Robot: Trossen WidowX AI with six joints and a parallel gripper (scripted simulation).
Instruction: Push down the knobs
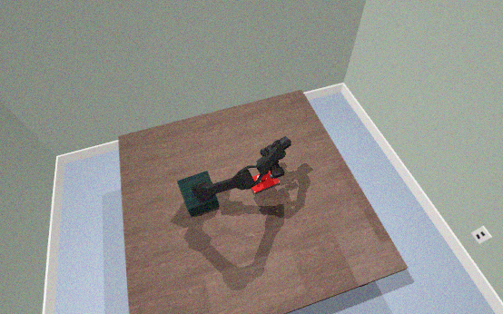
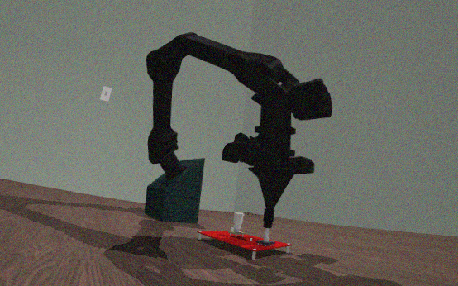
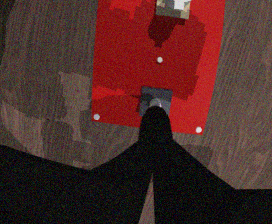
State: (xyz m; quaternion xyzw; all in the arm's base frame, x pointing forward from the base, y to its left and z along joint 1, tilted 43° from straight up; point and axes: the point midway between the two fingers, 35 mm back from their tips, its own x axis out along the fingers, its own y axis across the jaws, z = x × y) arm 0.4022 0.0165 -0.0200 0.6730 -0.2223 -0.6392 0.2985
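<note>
My gripper tip is now 8 cm past the white knob, 1 cm to the left of it and 3 cm above it. The rest, counted from my gripper tip: black knob (2 cm below).
</note>
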